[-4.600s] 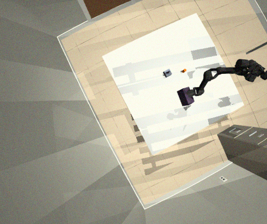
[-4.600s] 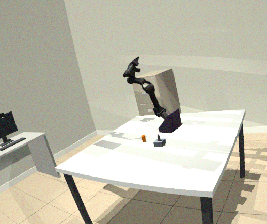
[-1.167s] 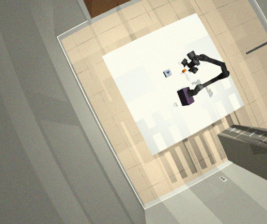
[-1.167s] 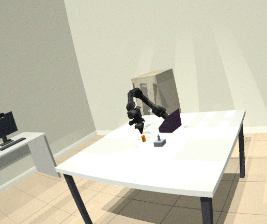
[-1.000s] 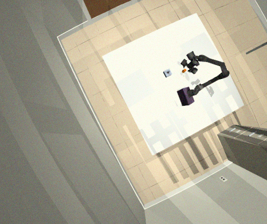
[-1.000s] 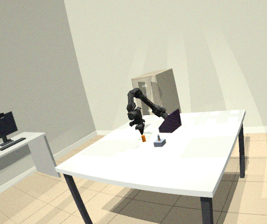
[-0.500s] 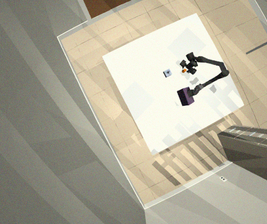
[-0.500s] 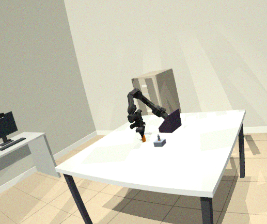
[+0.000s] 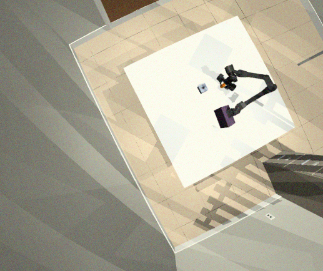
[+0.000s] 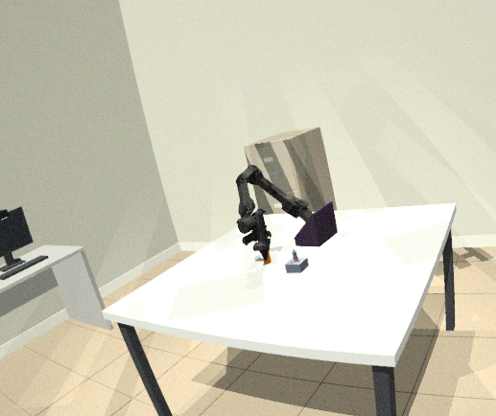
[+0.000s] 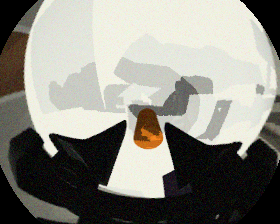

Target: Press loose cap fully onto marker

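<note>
The grey holder block is 18 cm to the left of my gripper tip and 7 cm ahead of it. Round my gripper tip: orange cap right at my gripper tip.
</note>
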